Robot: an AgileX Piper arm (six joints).
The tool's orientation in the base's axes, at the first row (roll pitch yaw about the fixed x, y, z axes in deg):
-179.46, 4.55, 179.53
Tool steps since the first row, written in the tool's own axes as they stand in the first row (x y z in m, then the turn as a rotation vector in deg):
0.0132, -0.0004, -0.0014, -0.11, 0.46, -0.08
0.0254, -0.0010, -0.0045, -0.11, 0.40, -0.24
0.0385, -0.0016, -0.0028, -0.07, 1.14, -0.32
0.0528, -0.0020, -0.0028, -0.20, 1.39, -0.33
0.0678, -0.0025, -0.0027, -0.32, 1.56, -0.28
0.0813, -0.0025, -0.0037, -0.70, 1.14, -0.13
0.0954, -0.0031, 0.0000, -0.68, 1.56, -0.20
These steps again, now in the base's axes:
-0.0133, -0.0003, 0.0004, 0.11, 0.46, 0.08
-0.0257, -0.0007, 0.0025, 0.09, 0.40, 0.24
-0.0386, -0.0013, -0.0002, 0.05, 1.14, 0.31
-0.0529, -0.0015, -0.0014, 0.19, 1.39, 0.33
-0.0678, -0.0019, -0.0027, 0.31, 1.56, 0.29
-0.0814, -0.0018, -0.0027, 0.70, 1.14, 0.17
-0.0951, -0.0023, -0.0075, 0.68, 1.56, 0.24

